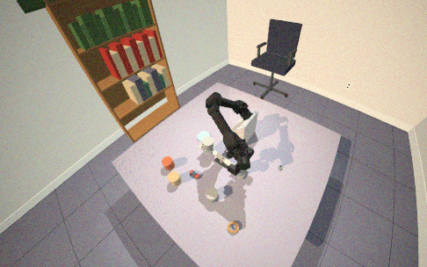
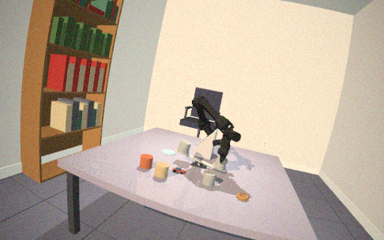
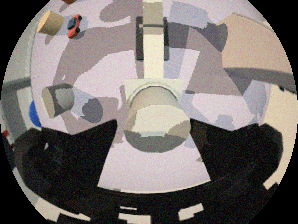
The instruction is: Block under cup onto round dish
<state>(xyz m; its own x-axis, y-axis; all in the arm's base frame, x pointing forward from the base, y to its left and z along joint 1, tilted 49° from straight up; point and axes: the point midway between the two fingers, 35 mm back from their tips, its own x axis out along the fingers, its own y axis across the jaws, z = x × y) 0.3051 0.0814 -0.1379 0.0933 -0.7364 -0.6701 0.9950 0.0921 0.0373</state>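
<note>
My gripper tip is now 30 mm above the green block. From my gripper tip the other things lie so: yellow cylinder 300 mm ahead, 250 mm to the right, 30 mm below; then round dish 390 mm to the right, 70 mm below, 70 mm behind; then red toy car 210 mm to the right, 190 mm ahead, 60 mm below.
</note>
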